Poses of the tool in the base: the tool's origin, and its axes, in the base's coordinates. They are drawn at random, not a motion.
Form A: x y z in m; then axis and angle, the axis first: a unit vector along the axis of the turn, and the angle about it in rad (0 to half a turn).
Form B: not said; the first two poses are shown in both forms.
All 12 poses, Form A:
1: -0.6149 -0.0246 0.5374 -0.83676 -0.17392 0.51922 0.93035
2: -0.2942 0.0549 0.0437 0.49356 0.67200 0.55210 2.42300
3: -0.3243 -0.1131 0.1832 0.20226 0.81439 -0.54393 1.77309
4: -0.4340 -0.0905 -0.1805 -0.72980 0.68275 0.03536 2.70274
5: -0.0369 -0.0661 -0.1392 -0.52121 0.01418 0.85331 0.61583
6: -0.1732 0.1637 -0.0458 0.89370 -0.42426 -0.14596 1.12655
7: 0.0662 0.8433 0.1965 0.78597 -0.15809 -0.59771 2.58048
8: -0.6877 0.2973 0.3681 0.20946 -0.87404 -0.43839 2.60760
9: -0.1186 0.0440 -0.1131 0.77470 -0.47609 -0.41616 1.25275
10: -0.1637 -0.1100 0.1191 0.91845 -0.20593 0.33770 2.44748
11: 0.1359 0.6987 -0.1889 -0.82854 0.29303 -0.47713 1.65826
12: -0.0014 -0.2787 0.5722 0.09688 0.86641 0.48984 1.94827
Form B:
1: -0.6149 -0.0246 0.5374 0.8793 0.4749 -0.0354 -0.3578 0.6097 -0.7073
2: -0.2942 0.0549 0.0437 -0.3258 0.9448 0.0352 0.2179 0.0388 0.9752
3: -0.3243 -0.1131 0.1832 -0.1518 -0.3350 -0.9299 0.7307 0.5956 -0.3338
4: -0.4340 -0.0905 -0.1805 0.1095 -0.9343 -0.3393 -0.9643 -0.0171 -0.2641
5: -0.0369 -0.0661 -0.1392 0.8662 0.4915 -0.0899 -0.4943 0.8163 -0.2988
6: -0.1732 0.1637 -0.0458 0.8852 -0.3480 0.3087 -0.0844 0.5324 0.8423
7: 0.0662 0.8433 0.1965 0.2941 -0.5475 -0.7834 0.0886 -0.8005 0.5927
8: -0.6877 0.2973 0.3681 -0.7791 -0.5638 0.2740 -0.1175 0.5607 0.8196
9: -0.1186 0.0440 -0.1131 0.7252 -0.6488 0.2306 0.1418 0.4685 0.8720
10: -0.1637 -0.1100 0.1191 0.7233 -0.1185 0.6803 -0.5505 -0.6936 0.4645
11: 0.1359 0.6987 -0.1889 0.6591 -0.7393 0.1379 0.2113 0.0060 -0.9774
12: -0.0014 -0.2787 0.5722 -0.3557 0.5702 -0.7405 -0.3405 0.6588 0.6709
